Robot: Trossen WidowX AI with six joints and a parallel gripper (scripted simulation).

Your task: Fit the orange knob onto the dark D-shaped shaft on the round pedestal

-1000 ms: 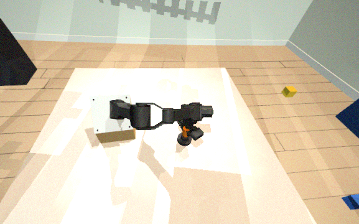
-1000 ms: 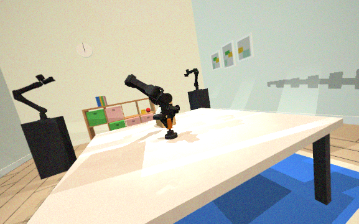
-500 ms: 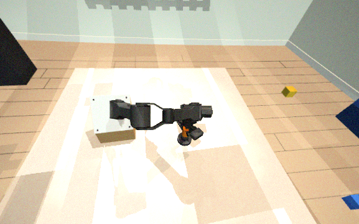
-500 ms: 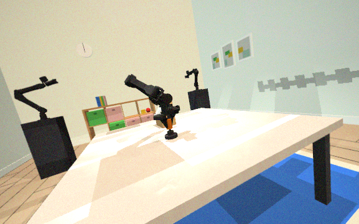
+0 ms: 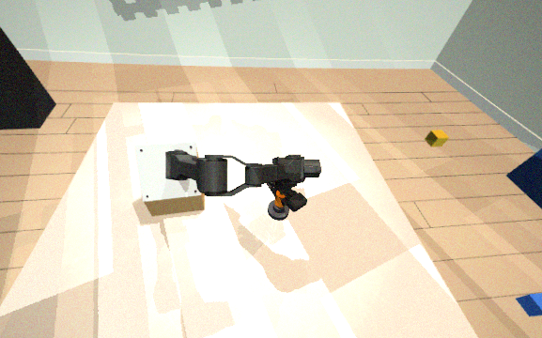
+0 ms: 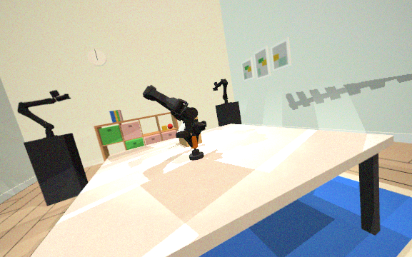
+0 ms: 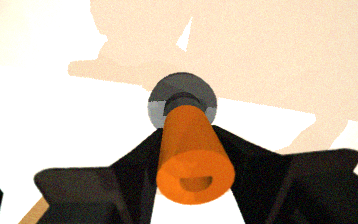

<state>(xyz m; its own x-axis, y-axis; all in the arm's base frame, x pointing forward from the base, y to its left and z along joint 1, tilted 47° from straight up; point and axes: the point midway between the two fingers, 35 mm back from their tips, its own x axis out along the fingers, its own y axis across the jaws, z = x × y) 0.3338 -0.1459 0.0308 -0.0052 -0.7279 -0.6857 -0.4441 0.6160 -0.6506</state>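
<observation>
Right now my gripper tip is 2 cm below the orange knob. The rest, counted from my gripper tip: dark round pedestal (4 cm below).
</observation>
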